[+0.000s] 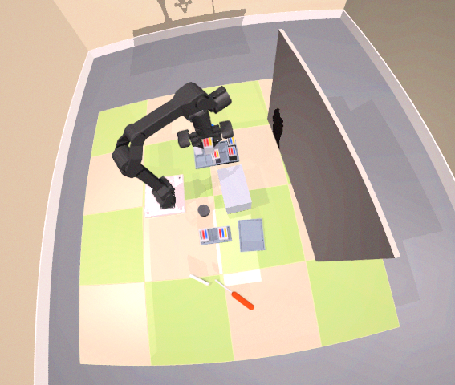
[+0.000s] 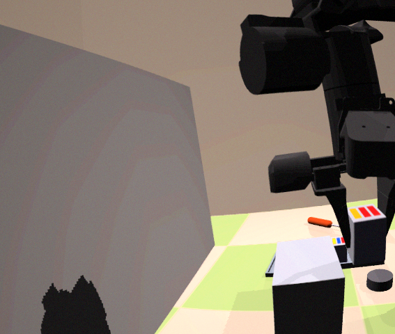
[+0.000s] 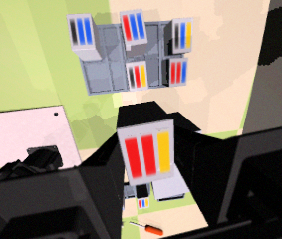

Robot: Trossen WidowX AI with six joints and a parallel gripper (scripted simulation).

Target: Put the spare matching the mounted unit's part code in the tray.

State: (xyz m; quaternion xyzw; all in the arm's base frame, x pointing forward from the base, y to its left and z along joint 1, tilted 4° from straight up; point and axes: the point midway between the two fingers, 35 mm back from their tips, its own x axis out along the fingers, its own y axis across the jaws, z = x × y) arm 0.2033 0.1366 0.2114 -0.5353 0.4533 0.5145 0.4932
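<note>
Right now the grey tray is 32 cm to the right of my gripper tip, 17 cm below it and 12 cm ahead of it. From my gripper tip the other things lie so: grey box: 13 cm to the right, 12 cm below, 8 cm ahead; then dark spare: 2 cm above; then black puck: 20 cm to the right, 16 cm below, 6 cm behind.
</note>
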